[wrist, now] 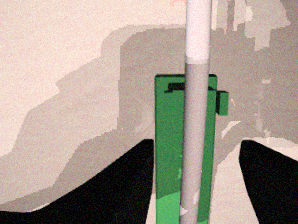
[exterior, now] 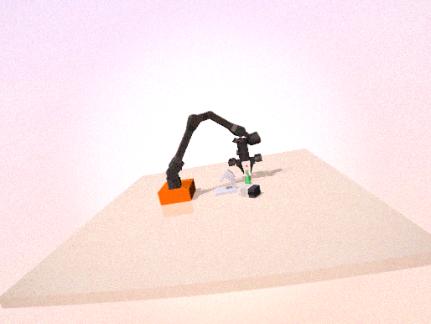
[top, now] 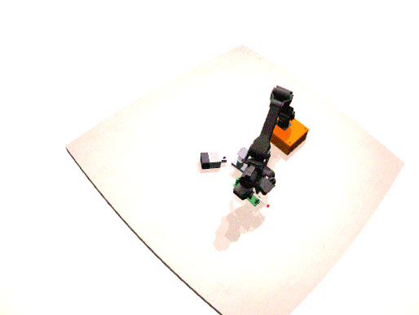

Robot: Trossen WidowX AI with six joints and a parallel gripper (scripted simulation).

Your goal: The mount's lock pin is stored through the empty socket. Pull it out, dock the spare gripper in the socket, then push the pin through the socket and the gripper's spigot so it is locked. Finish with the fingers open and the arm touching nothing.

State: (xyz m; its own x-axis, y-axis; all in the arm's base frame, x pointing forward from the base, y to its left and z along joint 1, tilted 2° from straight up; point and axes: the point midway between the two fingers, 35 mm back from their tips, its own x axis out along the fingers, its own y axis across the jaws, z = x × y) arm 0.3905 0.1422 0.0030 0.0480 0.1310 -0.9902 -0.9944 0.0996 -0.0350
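The green cradle is 4 cm to the right of my gripper tip, 1 cm below it and 1 cm behind it. Also, from my gripper tip: pale grey mount: 15 cm to the right, 11 cm behind, 2 cm above; spare gripper: 25 cm to the right, 2 cm behind, 1 cm below.
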